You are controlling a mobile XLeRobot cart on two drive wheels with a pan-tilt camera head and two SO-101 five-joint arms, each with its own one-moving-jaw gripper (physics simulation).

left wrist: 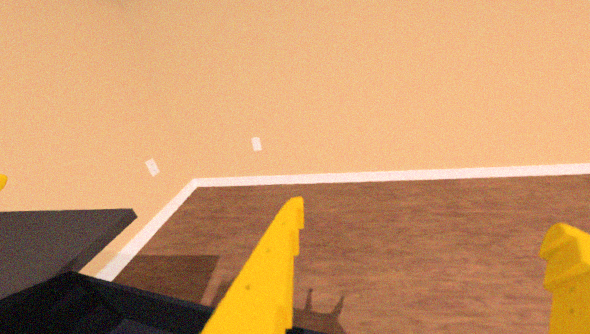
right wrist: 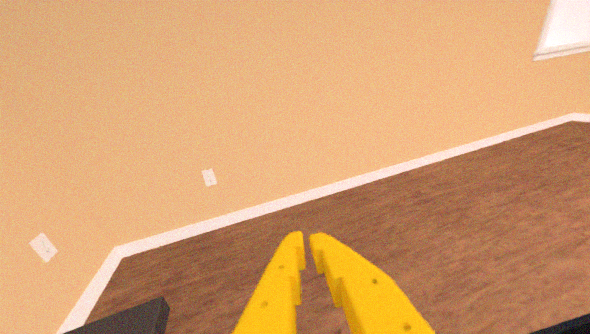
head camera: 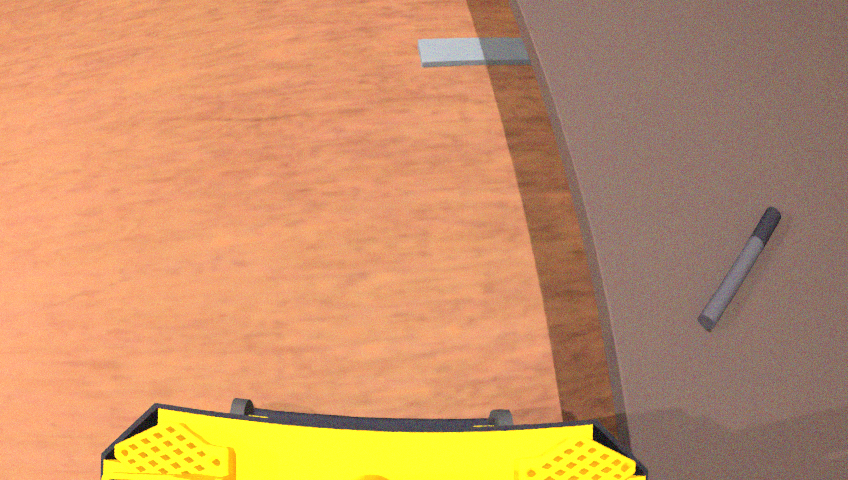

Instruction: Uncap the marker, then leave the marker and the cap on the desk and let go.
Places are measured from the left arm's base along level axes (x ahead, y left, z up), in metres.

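Pixels of known places: left end effector, tool point: (left wrist: 303, 208); right end effector, tool point: (right wrist: 303, 244).
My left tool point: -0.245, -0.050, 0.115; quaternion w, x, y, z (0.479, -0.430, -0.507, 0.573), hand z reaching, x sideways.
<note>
Ahead of a thing's pixels: the offset from my left tool point to its top centre, as dx, dy, dz. Level surfaces: height alone.
The marker @(+0.447, -0.457, -0.148) (head camera: 734, 276) lies slanted on the grey-brown desk @(dz -0.169) (head camera: 666, 118) at the right of the head view. Its body is grey, and the dark cap @(+0.488, -0.500, -0.150) (head camera: 767, 224) sits on its far end, in line with the body. My left gripper (left wrist: 428, 212) is open, with a wide gap between its two jaws, over the wooden floor and nothing between them. My right gripper (right wrist: 306, 234) is shut and empty, its tips together. Neither gripper shows in the head view, and the marker does not show in either wrist view.
The desk's edge runs down the right of the head view. A pale blue flat bar (head camera: 452, 52) lies on the floor @(dz -0.889) (head camera: 267, 208) at that edge. My yellow cart top (head camera: 368, 449) fills the bottom. A dark slab (left wrist: 45, 245) (right wrist: 125, 320) shows at the left in both wrist views.
</note>
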